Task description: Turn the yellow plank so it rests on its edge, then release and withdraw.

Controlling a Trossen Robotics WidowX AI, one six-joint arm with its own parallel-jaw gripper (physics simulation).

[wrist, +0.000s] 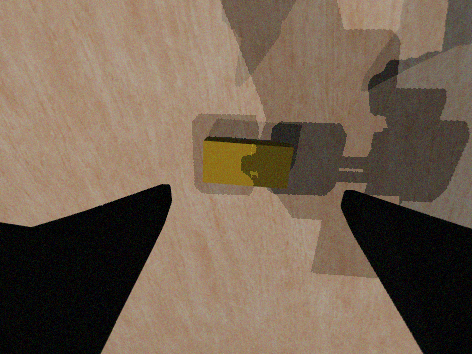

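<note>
The yellow plank (225, 161) is near the middle of the wrist view, with its long side running across the view, from one finger's side toward the other's. A broad yellow face points up at the camera and a thin dark side shows along its upper border. A shadow covers its right half. Whether it lies flat or stands on an edge is hard to tell from this angle. My gripper (256, 195) is open, its two black fingers wide apart. The plank shows beyond the fingertips, between them from side to side, touching neither.
The plank is on a light wood-grained table top (100, 100). Dark overlapping shadows of the arm and gripper fall across the upper middle and right, around the plank's right end. A greyer area shows along the right border of the view.
</note>
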